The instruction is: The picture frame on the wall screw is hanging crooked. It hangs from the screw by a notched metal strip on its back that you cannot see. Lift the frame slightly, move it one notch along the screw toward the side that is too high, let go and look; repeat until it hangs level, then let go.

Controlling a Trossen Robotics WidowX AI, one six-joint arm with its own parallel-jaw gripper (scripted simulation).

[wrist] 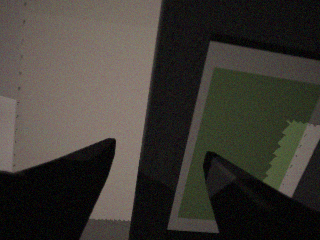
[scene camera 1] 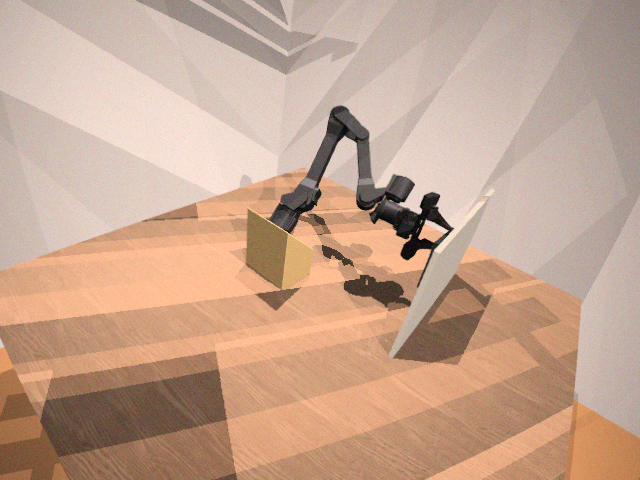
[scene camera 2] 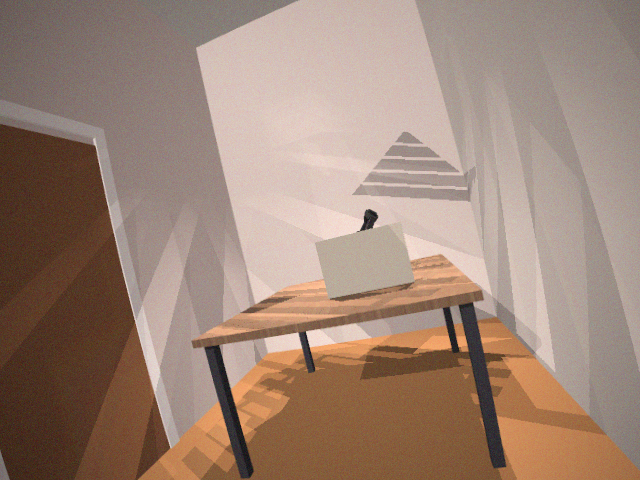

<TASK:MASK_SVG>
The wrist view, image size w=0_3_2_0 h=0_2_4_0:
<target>gripper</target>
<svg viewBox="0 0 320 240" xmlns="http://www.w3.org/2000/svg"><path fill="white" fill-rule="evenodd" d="M206 152L203 163L206 188L221 240L320 240L320 212L316 212L281 193L215 152ZM116 139L107 138L66 156L15 173L0 171L0 240L79 240L108 178L115 156Z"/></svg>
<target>picture frame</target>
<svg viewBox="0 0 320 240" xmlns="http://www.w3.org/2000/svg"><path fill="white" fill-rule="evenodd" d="M162 0L128 240L221 240L208 196L203 170L207 151L215 152L260 181L312 210L320 212L320 0Z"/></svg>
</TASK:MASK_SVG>
